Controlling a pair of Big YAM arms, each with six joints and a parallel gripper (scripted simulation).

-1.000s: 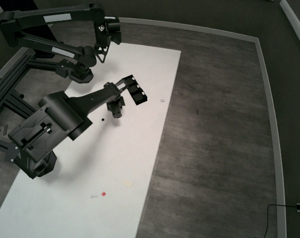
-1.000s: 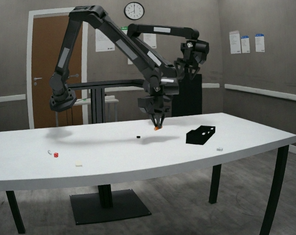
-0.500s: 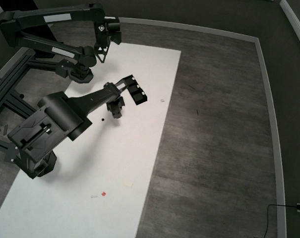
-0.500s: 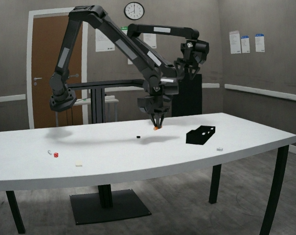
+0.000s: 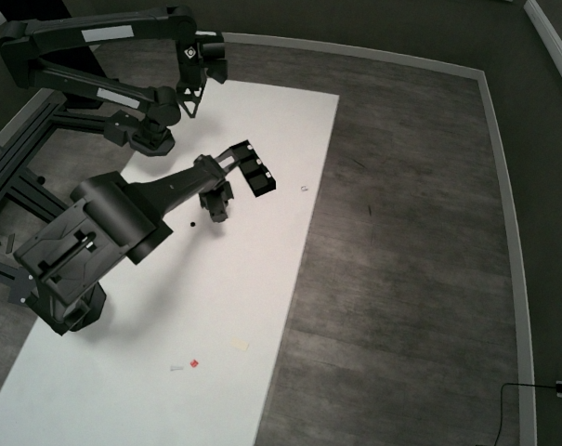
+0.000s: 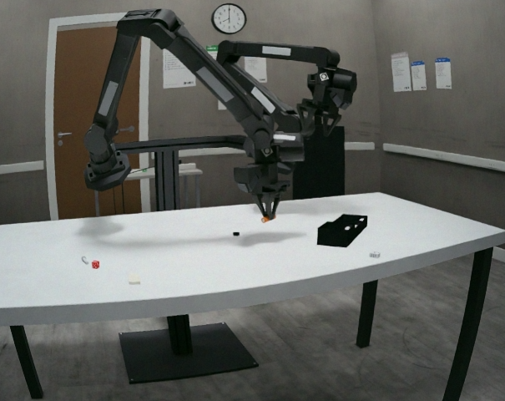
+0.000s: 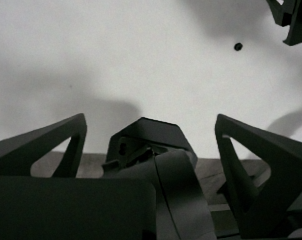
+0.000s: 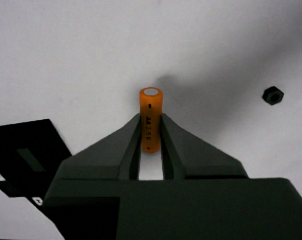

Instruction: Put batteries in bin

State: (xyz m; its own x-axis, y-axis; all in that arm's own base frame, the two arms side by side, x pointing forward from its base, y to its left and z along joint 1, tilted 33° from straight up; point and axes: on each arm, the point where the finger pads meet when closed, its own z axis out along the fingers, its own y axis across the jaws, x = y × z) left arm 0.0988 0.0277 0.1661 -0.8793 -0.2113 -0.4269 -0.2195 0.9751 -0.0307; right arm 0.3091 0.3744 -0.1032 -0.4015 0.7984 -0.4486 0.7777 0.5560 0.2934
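My right gripper is now right at the orange battery. From my right hand the other things lie so: silver-white piece: 250 mm ahead, 160 mm to the left, 60 mm below; then black bin strip: 40 mm ahead, 220 mm to the left, 50 mm below; then black nut: 110 mm behind, 50 mm to the right, 70 mm below.
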